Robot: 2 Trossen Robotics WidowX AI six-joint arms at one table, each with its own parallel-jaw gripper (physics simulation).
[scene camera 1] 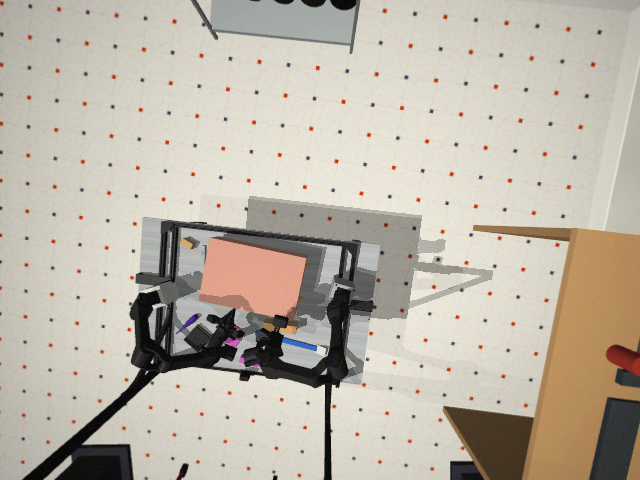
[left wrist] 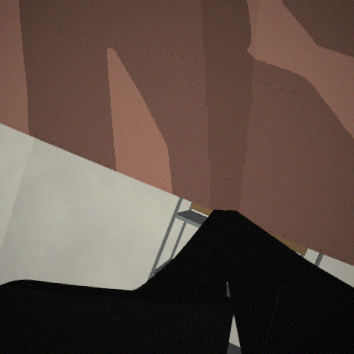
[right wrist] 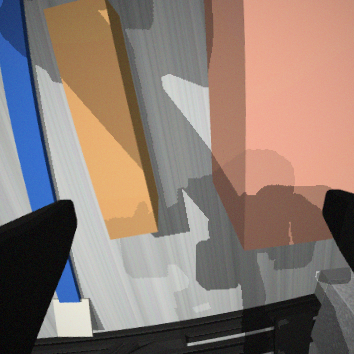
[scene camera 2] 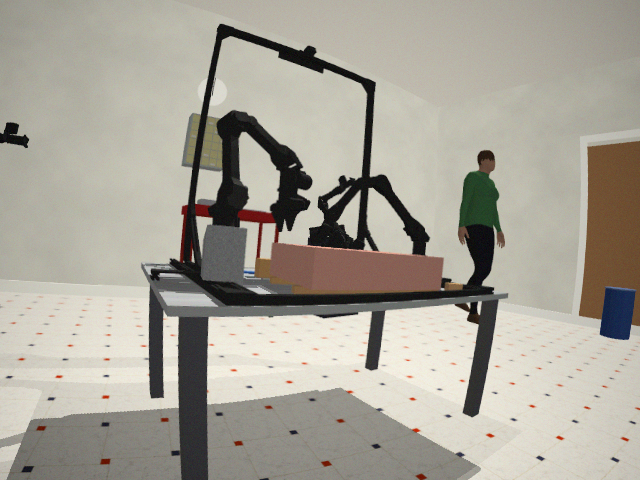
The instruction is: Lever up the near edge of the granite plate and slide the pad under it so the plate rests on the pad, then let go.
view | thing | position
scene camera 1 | granite plate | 260, 279
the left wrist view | my left gripper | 222, 220
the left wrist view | granite plate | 236, 112
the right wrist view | my right gripper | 201, 206
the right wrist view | granite plate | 273, 80
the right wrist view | blue bar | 29, 140
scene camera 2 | my left gripper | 346, 248
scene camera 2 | my right gripper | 284, 231
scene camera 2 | granite plate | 317, 268
